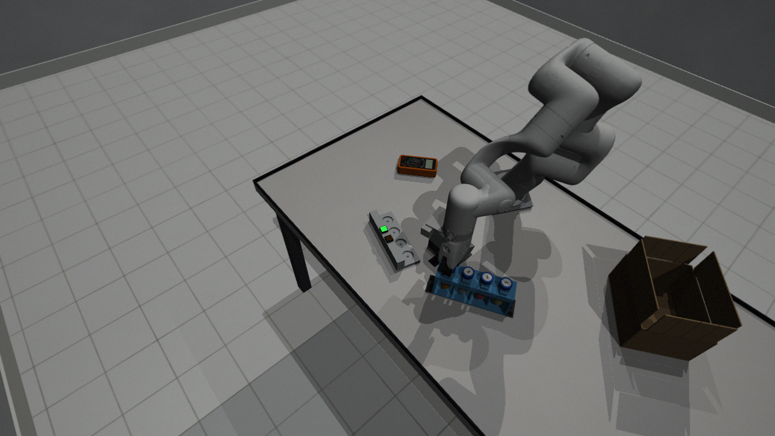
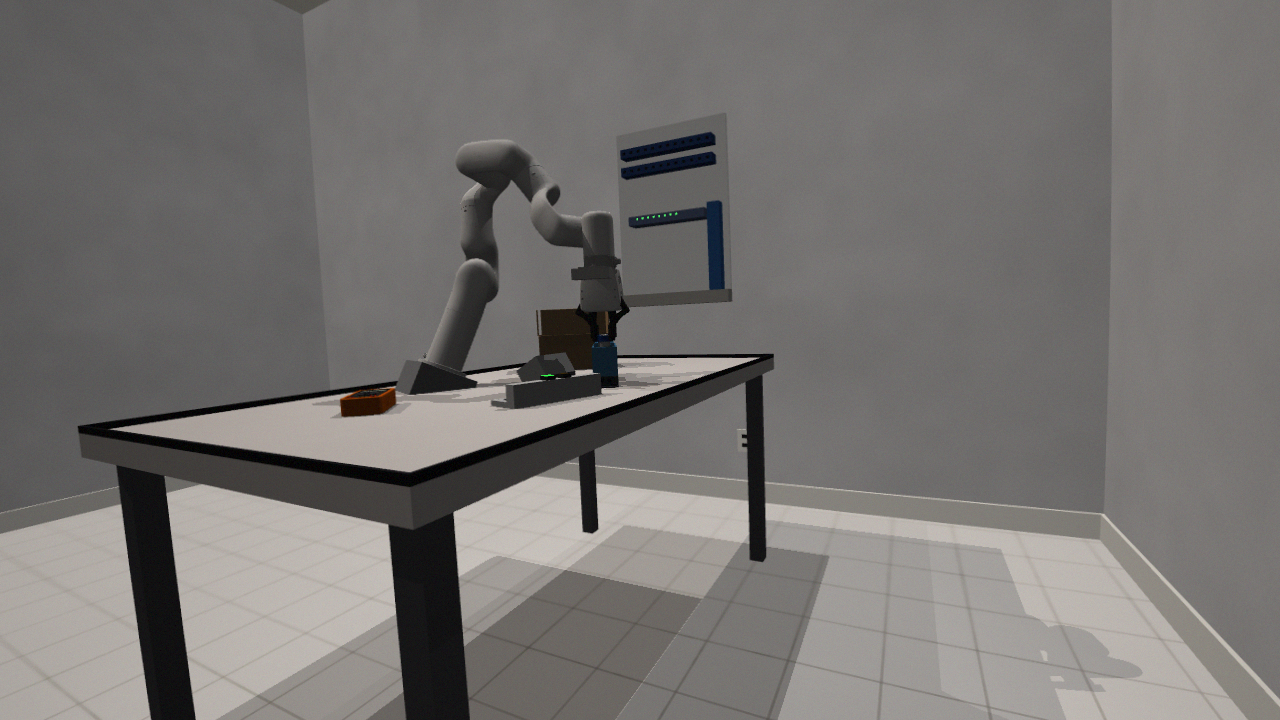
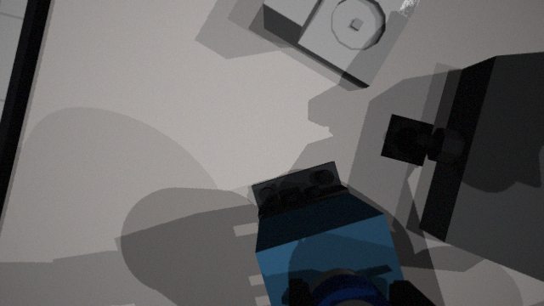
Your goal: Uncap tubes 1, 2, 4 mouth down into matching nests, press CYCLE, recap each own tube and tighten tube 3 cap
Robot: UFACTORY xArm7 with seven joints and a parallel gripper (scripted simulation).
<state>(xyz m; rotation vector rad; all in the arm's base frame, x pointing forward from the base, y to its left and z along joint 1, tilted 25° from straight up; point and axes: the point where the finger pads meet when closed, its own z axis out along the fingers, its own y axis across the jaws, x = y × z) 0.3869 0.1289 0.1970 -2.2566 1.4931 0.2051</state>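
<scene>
Now: hand 1 cm above the cap 4. Round my hand: cap 3: 4 cm to the left, 4 cm behind, 1 cm below; cap 2: 8 cm to the left, 7 cm behind, 1 cm below; cap 1: 12 cm to the left, 10 cm behind, 1 cm below.
</scene>
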